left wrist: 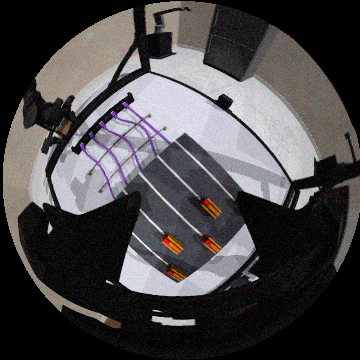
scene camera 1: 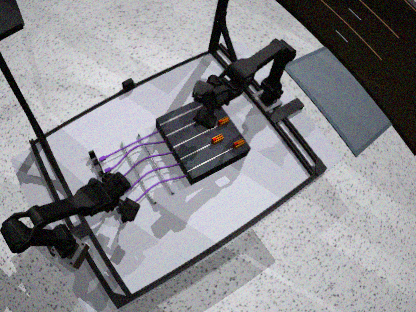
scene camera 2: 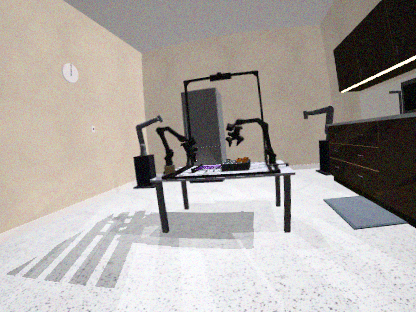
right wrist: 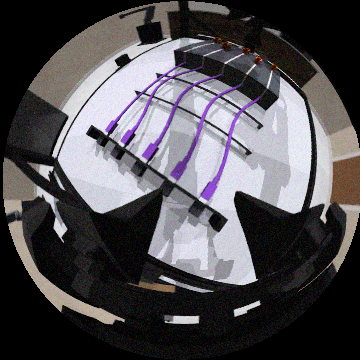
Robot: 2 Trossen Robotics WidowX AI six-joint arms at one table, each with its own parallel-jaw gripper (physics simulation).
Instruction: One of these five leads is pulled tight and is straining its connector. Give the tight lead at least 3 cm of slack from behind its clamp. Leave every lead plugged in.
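Where they show: left gripper, between the fingertips: (left wrist: 190, 196) (scene camera 1: 196, 109) (scene camera 2: 233, 146); right gripper, between the fingertips: (left wrist: 72, 132) (scene camera 1: 119, 197) (scene camera 2: 195, 161) (right wrist: 199, 195); left arm's base, origin of its link: (left wrist: 257, 266) (scene camera 1: 267, 98) (scene camera 2: 272, 163); right arm's base, origin of its link: (left wrist: 59, 120) (scene camera 1: 67, 247) (scene camera 2: 169, 165).
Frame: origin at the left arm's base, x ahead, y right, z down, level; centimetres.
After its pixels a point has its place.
Observation:
Five purple leads run from a black socket rail (left wrist: 131, 97) @(y 13.8, x 74.1, z 0.1 cm) (right wrist: 218, 222) @(y -14.3, x 76.1, z -2.0 cm) to a dark block (left wrist: 190, 171) @(y 6.1, x 39.7, z -4.2 cm) (right wrist: 270, 101) @(y -14.6, x 48.1, z -1.4 cm) with white lines and orange clamps. The straightest lead (scene camera 1: 102, 158) @(y 9.8, x 72.3, z -0.6 cm) (left wrist: 145, 121) @(y 9.4, x 59.4, z -0.3 cm) (right wrist: 111, 126) @(y 9.4, x 72.3, z -0.5 cm) is the outermost one, at the rail's upper end in the left wrist view; the others curve. Its clamp is mostly hidden behind a left finger. Another orange clamp (scene camera 1: 217, 138) @(y -7.3, x 32.6, z -6.5 cm) (left wrist: 211, 208) @(y 3.1, x 31.9, z -6.6 cm) sits on the neighbouring line. The purple plugs appear seated at the rail. My left gripper (scene camera 1: 206, 106) (left wrist: 190, 196) @(y 1.1, x 37.5, z -18.8 cm) is open above the block. My right gripper (scene camera 1: 124, 196) @(y -9.2, x 74.3, z -7.4 cm) (right wrist: 199, 195) @(y -9.2, x 74.3, z -7.4 cm) is open above the rail area, holding no lead.
Two thin dark rods (right wrist: 250, 151) @(y -14.3, x 63.5, z 0.4 cm) cross beneath the leads between rail and block. A black frame edges the table, with an upright post (scene camera 1: 218, 30) @(y 32.7, x 5.9, z -15.3 cm) at the back right in scene camera 1. A blue-grey mat (scene camera 1: 340, 100) lies on the floor beside the table.

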